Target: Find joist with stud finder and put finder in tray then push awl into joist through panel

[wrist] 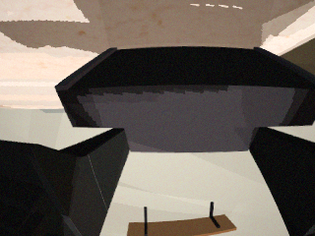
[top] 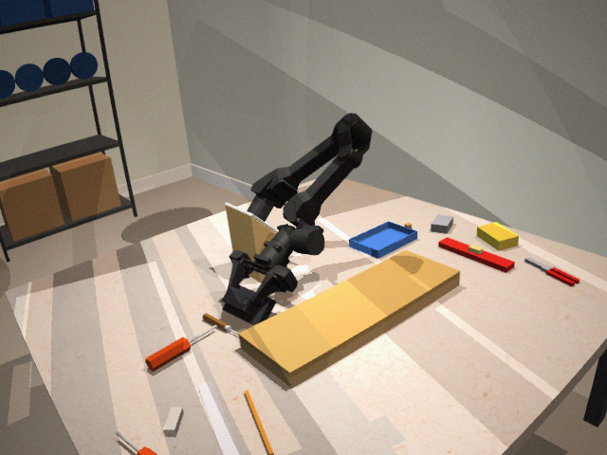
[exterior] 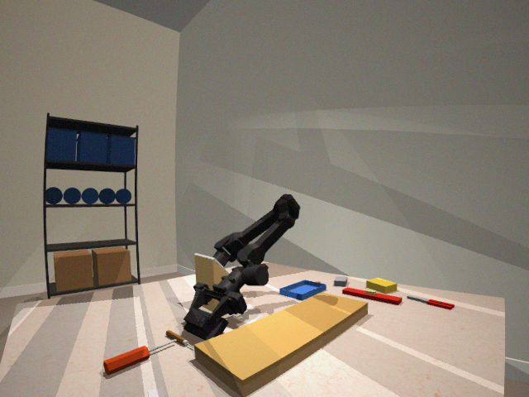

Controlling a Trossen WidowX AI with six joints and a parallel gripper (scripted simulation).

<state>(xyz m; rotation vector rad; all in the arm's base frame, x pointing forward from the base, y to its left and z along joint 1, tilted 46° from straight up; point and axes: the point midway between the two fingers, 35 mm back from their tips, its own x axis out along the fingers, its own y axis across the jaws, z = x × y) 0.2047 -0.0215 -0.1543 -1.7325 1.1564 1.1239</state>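
Right now the stud finder is 10 mm below my gripper tip and 10 mm ahead of it. From my gripper tip the other things lie so: pencil 320 mm ahead, 120 mm to the right, 60 mm below; ruler 310 mm ahead, 190 mm to the right, 60 mm below; awl 60 mm below, 50 mm to the right, 10 mm ahead.
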